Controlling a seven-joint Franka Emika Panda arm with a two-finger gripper.
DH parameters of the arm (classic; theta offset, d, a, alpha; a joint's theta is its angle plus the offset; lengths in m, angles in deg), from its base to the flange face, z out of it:
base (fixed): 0 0 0 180
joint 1: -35.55 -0.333 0 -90
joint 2: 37.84 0 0 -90
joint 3: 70.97 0.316 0.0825 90
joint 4: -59.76 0 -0.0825 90
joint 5: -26.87 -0.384 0 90
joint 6: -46.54 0 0.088 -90
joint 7: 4.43 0.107 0 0
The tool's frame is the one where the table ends.
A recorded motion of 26 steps. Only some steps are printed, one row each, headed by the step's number.
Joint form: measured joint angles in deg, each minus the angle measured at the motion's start. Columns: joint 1, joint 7, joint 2, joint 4, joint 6, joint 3, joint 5.
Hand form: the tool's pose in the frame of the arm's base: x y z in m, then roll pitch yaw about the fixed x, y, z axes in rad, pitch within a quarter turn. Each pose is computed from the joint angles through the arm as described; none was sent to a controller.
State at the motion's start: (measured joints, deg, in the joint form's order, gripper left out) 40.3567 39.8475 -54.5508 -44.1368 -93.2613 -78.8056 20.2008
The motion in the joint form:
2: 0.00 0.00 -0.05 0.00 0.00 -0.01 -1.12
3: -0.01 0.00 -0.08 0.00 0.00 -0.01 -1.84
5: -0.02 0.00 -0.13 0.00 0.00 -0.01 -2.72
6: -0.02 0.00 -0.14 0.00 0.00 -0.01 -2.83
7: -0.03 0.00 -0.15 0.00 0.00 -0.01 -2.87
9: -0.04 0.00 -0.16 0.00 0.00 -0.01 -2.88
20: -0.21 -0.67 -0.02 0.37 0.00 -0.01 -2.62
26: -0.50 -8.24 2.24 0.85 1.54 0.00 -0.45
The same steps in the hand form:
2: 0.6461 -0.1375 0.4164 -2.8479 -0.1817 -1.0970
3: 0.6461 -0.1374 0.4160 -2.8412 -0.1732 -1.1044
5: 0.6462 -0.1373 0.4155 -2.8333 -0.1626 -1.1134
6: 0.6463 -0.1373 0.4153 -2.8324 -0.1613 -1.1145
7: 0.6463 -0.1371 0.4152 -2.8322 -0.1607 -1.1147
9: 0.6463 -0.1370 0.4151 -2.8322 -0.1605 -1.1146
20: 0.6478 -0.1352 0.4199 -2.8295 -0.1724 -1.0986
26: 0.6443 -0.1311 0.4466 -2.8597 -0.2440 -0.9426

